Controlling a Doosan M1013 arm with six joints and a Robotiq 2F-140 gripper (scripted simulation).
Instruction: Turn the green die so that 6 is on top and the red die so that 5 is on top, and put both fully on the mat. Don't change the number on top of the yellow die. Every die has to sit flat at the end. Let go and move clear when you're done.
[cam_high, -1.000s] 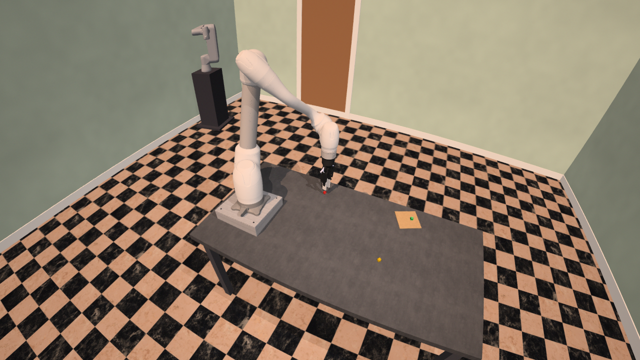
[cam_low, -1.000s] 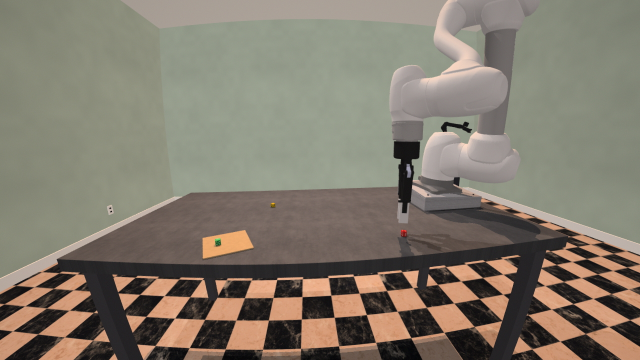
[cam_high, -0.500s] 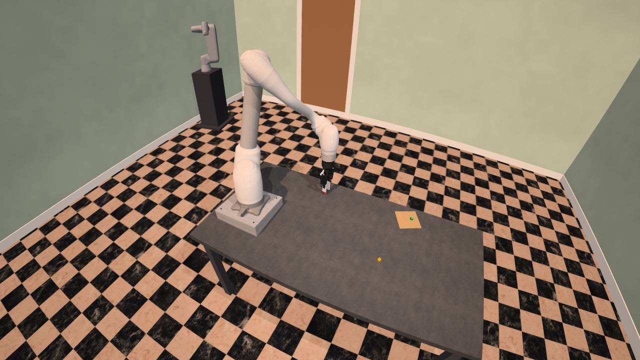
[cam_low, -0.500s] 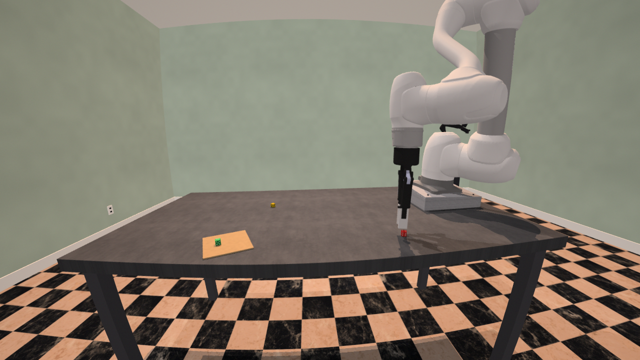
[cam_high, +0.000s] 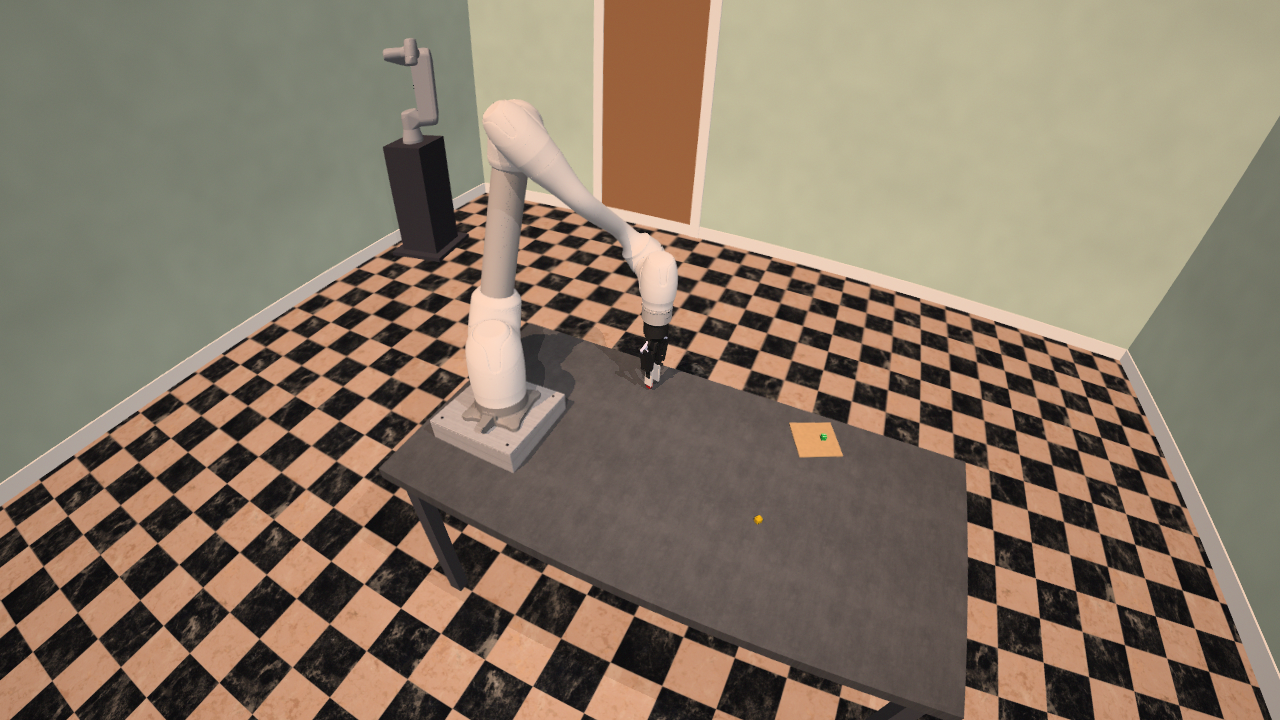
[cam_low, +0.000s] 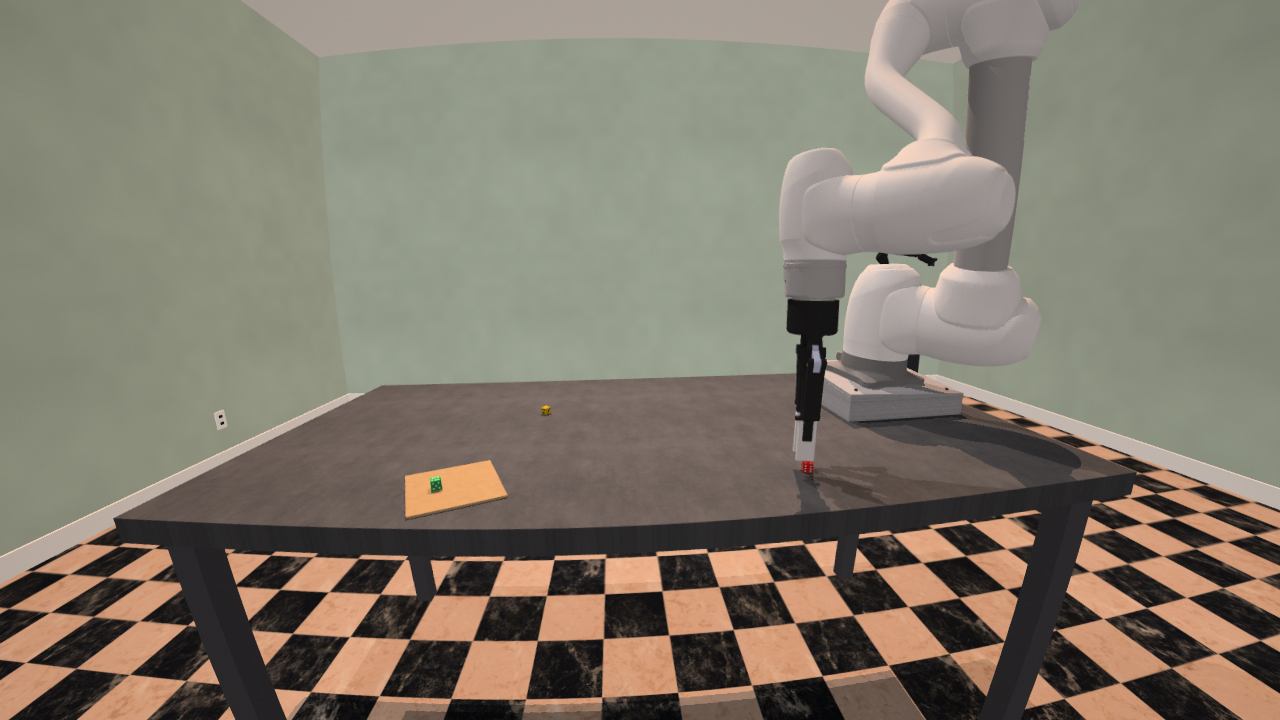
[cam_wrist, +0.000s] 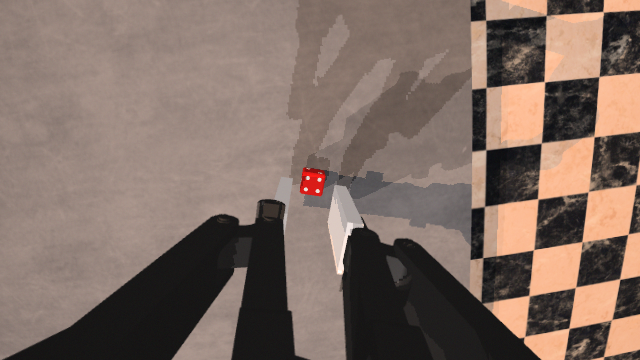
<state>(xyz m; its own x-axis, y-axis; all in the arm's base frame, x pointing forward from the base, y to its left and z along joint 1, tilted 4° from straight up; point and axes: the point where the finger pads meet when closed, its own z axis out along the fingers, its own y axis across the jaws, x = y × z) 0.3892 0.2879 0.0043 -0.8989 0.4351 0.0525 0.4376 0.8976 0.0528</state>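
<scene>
Now: hand 1 cm past the red die and 5 cm above it. The rest, counted from my hand: yellow die: 40 cm ahead, 43 cm to the right, 5 cm below; orange mat: 54 cm ahead, 8 cm to the right, 6 cm below; green die: 57 cm ahead, 8 cm to the right, 5 cm below.
</scene>
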